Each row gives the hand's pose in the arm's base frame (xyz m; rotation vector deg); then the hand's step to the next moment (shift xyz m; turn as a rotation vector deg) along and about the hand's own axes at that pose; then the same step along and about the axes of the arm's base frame.
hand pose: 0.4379 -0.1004 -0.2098 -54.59 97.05 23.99
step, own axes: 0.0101 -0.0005 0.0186 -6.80 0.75 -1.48
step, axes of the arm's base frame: 0.0114 0.0087 -0.0156 -0.96 2.03 6.63
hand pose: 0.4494 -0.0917 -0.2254 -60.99 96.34 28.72
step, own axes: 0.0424 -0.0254 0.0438 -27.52 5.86 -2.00
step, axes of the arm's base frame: 0.0420 0.0026 -0.0509 -4.08 12.69 24.86
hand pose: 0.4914 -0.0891 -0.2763 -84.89 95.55 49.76
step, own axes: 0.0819 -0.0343 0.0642 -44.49 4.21 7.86
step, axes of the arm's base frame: 0.0338 0.0104 -0.1037 -0.44 29.48 34.49
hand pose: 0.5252 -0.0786 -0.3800 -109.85 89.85 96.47
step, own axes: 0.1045 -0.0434 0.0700 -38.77 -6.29 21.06
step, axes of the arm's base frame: -0.0304 0.0057 -0.1294 -2.01 39.76 20.03
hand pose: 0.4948 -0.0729 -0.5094 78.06 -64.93 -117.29
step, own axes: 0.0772 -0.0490 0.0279 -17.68 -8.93 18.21
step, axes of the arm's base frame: -0.0538 -0.0165 -0.0773 -8.17 24.98 5.77
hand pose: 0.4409 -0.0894 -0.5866 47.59 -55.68 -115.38
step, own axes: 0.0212 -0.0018 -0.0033 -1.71 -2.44 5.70
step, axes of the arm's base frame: -0.0090 -0.0179 -0.0080 -4.42 4.51 1.23
